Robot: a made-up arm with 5 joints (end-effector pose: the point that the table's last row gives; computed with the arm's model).
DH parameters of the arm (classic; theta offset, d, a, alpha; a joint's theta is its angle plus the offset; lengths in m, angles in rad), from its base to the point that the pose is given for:
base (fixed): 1.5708 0.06 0 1.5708
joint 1: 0 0.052 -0.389 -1.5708
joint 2: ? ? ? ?
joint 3: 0 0.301 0.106 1.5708
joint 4: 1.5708 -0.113 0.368 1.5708
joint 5: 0 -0.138 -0.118 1.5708
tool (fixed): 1.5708 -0.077 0 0
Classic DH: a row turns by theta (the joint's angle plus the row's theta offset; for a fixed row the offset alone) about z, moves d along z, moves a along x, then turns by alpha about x.
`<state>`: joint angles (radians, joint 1 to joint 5).
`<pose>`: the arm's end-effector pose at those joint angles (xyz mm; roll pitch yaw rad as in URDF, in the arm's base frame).
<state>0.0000 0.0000 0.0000 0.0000 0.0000</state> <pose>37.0 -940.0 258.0 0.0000 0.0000 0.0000</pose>
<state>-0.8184 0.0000 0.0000 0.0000 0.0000</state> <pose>37.0 -497.8 881.6 -0.8184 0.0000 0.0000</pose>
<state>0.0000 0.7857 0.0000 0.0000 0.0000</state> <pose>431.1 -789.1 258.0 0.0000 0.0000 0.7857</pose>
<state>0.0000 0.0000 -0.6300 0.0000 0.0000</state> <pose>64.4 -940.0 269.9 0.0000 0.6300 0.0000</pose>
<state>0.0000 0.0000 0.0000 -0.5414 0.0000</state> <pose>185.6 -975.4 258.0 0.0000 0.0000 0.5414</pose>
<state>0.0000 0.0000 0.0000 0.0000 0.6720</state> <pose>37.0 -917.7 348.2 0.6720 0.0000 0.0000</pose>
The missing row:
joint 2: -1.5708 0.162 0.017 1.5708
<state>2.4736 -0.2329 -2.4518 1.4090 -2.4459</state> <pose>384.7 347.5 -664.2 -1.5097 0.5196 1.9842</pose>
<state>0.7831 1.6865 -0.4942 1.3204 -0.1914</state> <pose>300.0 -541.4 -106.8 0.0661 -0.1490 0.3250</pose>
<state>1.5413 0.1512 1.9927 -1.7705 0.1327</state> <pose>-69.4 -501.0 -726.0 -2.1833 -1.3486 1.8813</pose>
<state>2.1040 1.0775 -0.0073 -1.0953 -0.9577</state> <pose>752.7 55.3 -292.3 2.9574 -0.7916 -2.5079</pose>
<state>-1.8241 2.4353 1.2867 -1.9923 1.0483</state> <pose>299.1 603.7 78.3 1.1953 -1.0019 -2.7859</pose>
